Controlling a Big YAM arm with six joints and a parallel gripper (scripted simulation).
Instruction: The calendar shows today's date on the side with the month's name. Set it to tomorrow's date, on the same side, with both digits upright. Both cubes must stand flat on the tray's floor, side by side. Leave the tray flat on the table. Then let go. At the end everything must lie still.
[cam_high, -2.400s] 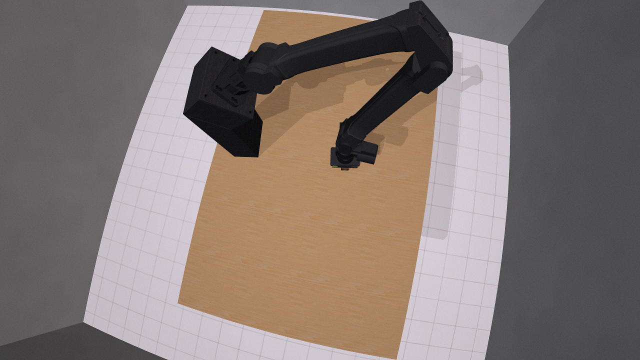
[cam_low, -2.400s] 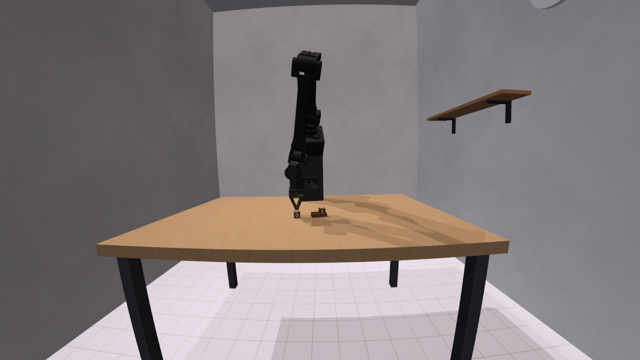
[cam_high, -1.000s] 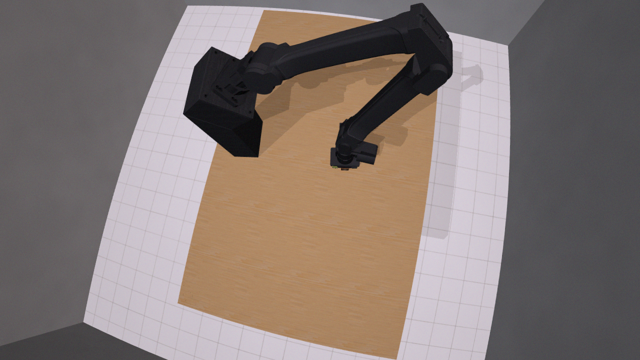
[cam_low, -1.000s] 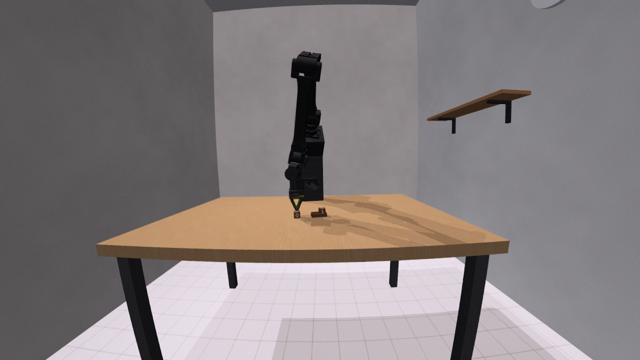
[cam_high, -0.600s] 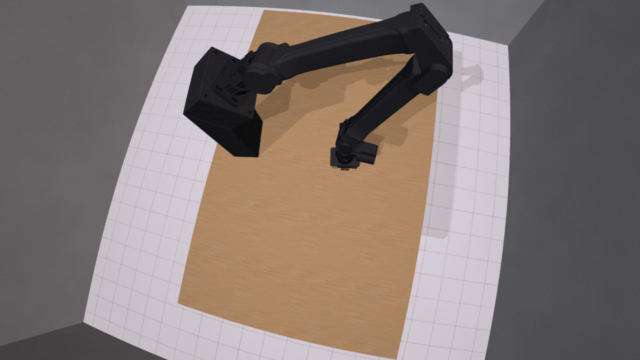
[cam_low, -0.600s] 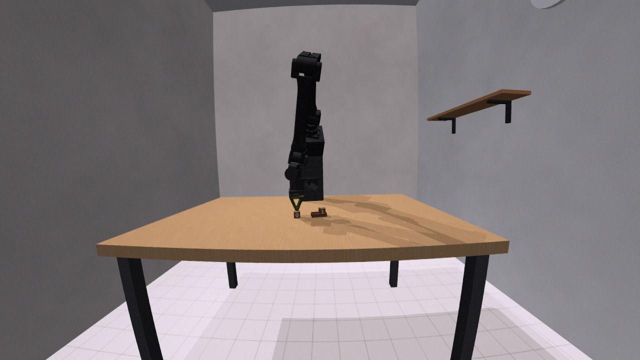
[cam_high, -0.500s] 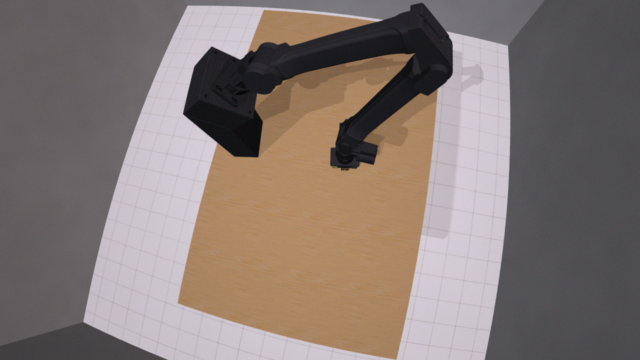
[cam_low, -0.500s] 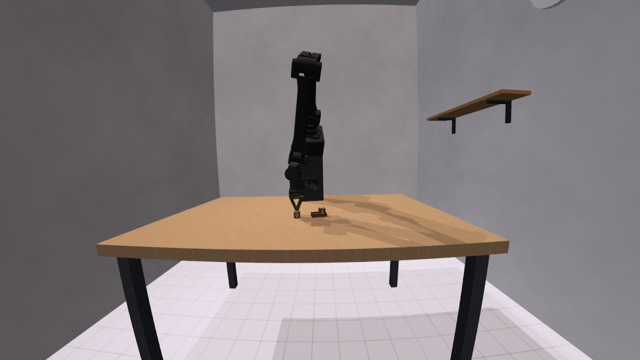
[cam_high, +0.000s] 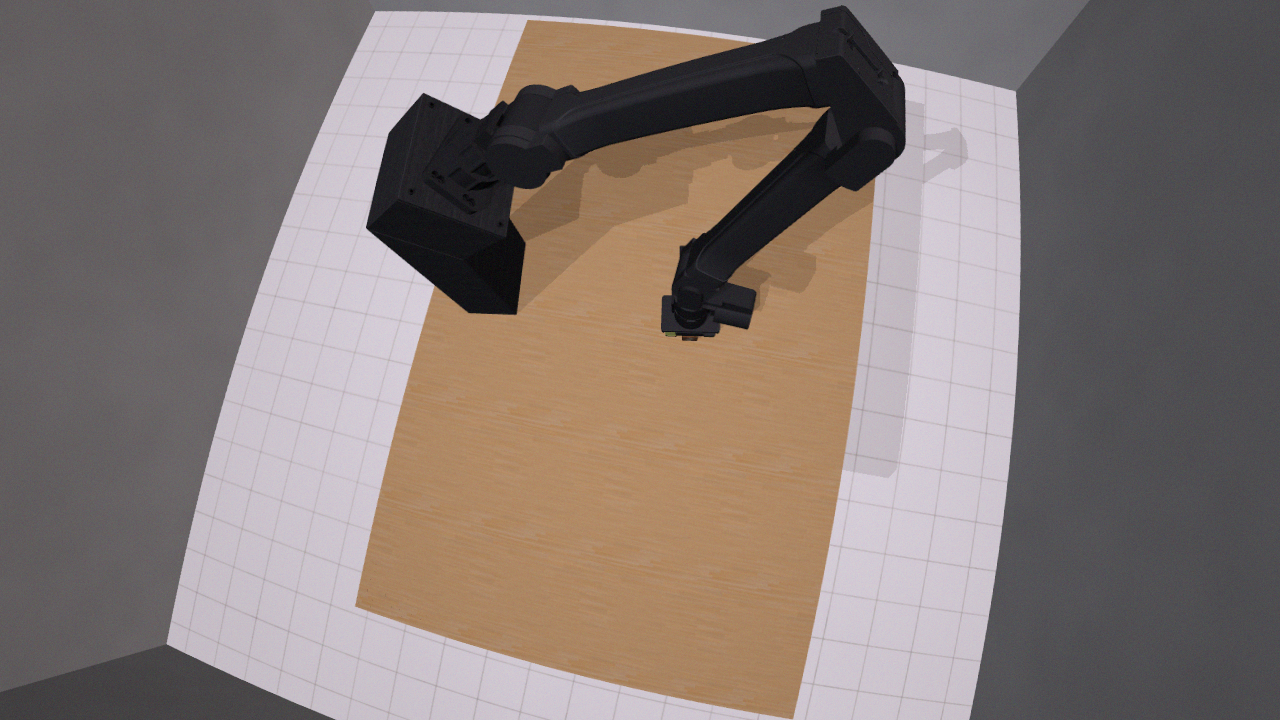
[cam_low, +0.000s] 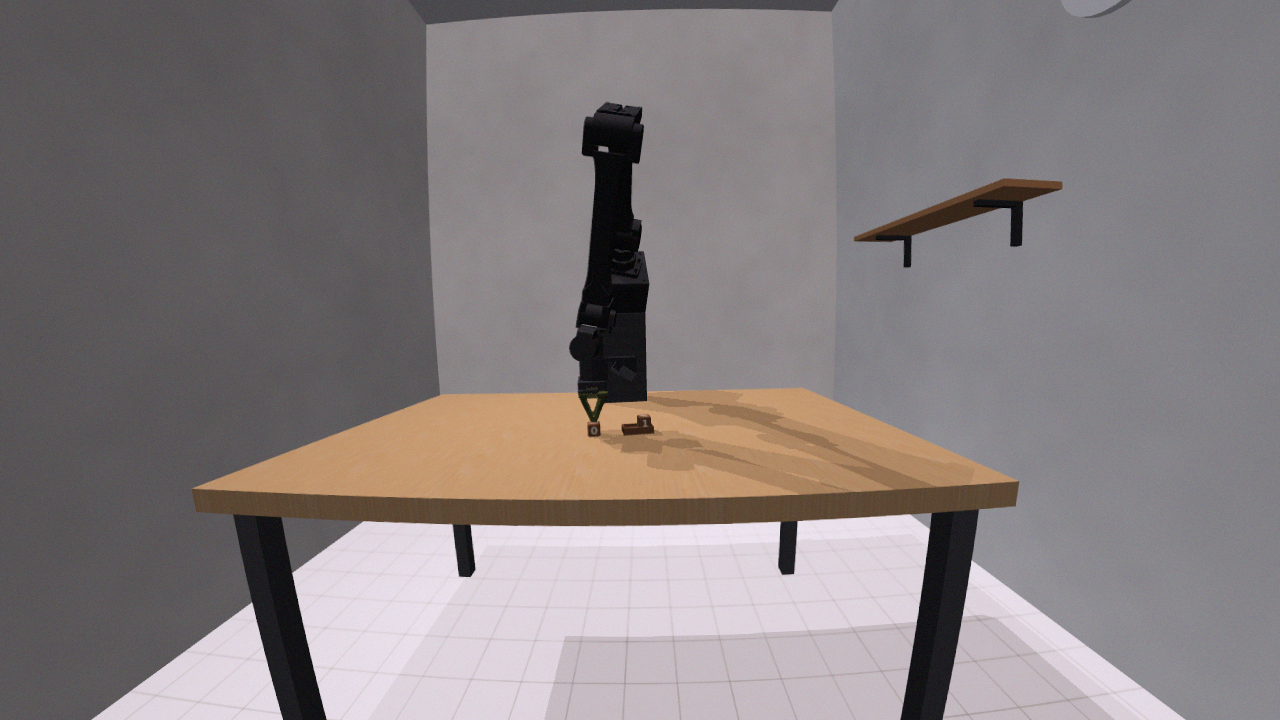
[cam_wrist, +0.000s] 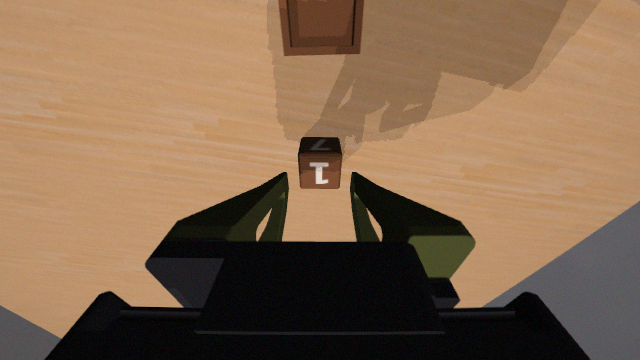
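Now: the cube 30 mm below my hand. The rest, counted from my hand: brown calendar tray (50 mm behind, 100 mm to the left, 40 mm below).
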